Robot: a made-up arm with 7 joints. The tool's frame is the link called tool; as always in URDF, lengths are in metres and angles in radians. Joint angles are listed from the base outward.
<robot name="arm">
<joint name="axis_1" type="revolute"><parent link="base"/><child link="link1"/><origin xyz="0 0 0"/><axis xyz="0 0.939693 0.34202"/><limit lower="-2.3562" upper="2.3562"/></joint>
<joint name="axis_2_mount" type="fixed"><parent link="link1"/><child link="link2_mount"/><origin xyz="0 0 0"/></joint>
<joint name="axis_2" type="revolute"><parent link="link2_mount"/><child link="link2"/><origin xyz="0 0 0"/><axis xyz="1 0 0"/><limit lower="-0.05" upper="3.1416"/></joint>
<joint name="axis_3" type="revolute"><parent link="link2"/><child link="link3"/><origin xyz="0 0 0"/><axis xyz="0 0 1"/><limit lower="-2.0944" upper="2.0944"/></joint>
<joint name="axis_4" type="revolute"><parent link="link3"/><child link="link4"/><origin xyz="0.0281 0 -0.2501"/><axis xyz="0 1 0"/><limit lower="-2.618" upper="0.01"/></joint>
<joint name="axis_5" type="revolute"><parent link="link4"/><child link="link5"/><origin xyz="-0.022 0 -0.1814"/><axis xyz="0 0 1"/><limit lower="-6.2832" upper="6.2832"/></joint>
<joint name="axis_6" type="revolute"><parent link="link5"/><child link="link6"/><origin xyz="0 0 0"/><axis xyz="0 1 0"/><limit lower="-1.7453" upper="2.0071"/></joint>
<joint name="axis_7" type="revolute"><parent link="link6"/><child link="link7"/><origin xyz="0 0 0"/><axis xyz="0 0 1"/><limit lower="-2.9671" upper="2.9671"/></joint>
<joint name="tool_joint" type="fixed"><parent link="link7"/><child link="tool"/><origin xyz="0 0 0"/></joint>
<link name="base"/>
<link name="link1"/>
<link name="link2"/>
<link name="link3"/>
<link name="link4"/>
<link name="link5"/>
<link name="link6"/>
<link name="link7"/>
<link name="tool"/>
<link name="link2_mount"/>
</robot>
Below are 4 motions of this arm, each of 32 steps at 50 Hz.
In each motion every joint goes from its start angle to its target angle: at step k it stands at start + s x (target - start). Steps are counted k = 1, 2, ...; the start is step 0. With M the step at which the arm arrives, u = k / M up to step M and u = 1 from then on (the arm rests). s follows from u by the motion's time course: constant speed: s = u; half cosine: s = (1 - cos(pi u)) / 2; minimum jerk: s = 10 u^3 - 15 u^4 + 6 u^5.
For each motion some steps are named. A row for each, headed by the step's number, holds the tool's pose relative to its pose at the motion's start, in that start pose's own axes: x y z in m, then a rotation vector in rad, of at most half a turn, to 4 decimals.
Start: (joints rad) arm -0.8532 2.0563 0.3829 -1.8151 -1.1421 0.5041 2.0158
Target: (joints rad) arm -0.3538 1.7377 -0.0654 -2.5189 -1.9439 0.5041 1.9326
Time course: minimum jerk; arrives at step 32
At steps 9, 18, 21, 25, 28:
9: -0.0135 -0.0313 0.0220 -0.1471 0.0114 -0.0180
18: -0.0179 -0.1162 0.1175 -0.5677 -0.0536 0.0541
21: -0.0055 -0.1342 0.1500 -0.6614 -0.1011 0.1172
25: 0.0117 -0.1462 0.1787 -0.7229 -0.1528 0.1903
28: 0.0193 -0.1494 0.1886 -0.7383 -0.1729 0.2200

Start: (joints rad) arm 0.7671 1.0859 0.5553 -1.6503 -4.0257 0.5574 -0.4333
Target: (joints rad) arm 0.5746 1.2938 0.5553 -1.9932 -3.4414 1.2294 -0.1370
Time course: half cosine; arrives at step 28
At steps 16, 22, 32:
16: 0.0307 -0.0655 -0.0346 -0.5843 0.4540 0.1778
22: 0.0394 -0.0974 -0.0435 -0.8096 0.7266 0.2036
32: 0.0419 -0.1099 -0.0458 -0.8878 0.8422 0.2039

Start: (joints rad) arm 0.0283 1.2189 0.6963 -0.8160 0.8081 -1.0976 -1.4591
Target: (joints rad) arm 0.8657 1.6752 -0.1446 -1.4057 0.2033 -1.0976 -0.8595
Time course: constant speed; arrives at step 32
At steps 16, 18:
16: 0.0161 0.0160 0.0091 -0.4198 -1.0279 0.2386
18: 0.0169 0.0185 0.0160 -0.5037 -1.1402 0.2791

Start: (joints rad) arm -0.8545 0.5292 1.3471 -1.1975 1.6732 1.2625 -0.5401
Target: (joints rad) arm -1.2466 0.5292 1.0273 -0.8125 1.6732 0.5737 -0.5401
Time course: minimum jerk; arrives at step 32
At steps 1, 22, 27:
1: 0.0000 0.0000 0.0000 0.0000 -0.0001 0.0001
22: -0.0540 -0.0055 -0.1329 0.1351 -0.2199 0.2801
27: -0.0634 -0.0128 -0.1554 0.1761 -0.2448 0.3149

